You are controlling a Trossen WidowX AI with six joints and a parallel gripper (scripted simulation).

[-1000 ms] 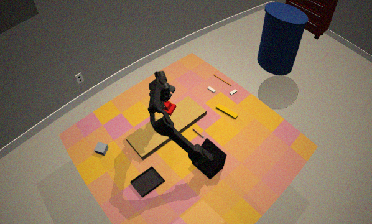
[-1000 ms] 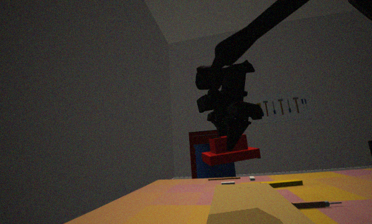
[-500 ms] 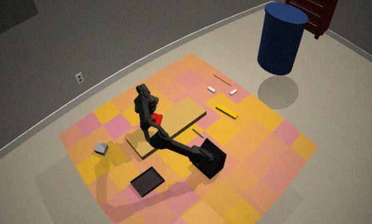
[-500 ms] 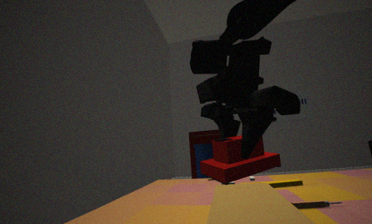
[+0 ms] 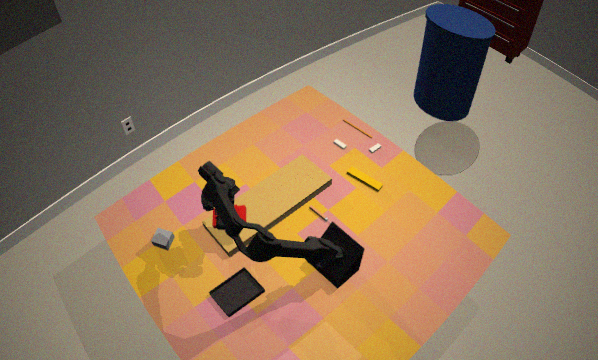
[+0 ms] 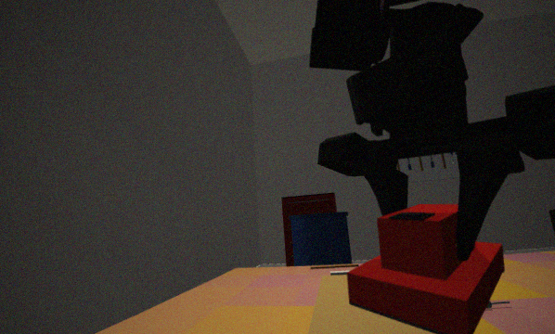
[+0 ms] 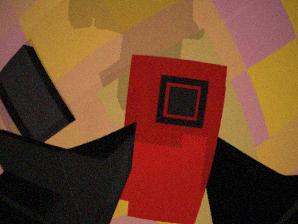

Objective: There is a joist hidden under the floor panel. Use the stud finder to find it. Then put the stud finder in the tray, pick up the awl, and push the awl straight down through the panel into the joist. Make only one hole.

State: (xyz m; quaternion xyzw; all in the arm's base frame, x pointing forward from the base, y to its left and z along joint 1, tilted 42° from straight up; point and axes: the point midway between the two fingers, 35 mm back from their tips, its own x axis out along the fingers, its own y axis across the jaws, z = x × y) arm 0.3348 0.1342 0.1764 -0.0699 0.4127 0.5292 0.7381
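My gripper tip is 21 cm past the dark tray, 13 cm above it and 12 cm to the right of it. Round my gripper tip: grey block: 25 cm to the left, 14 cm ahead, 13 cm below; awl: 33 cm to the right, 15 cm behind, 14 cm below; red stud finder: 2 cm above, 1 cm to the left.
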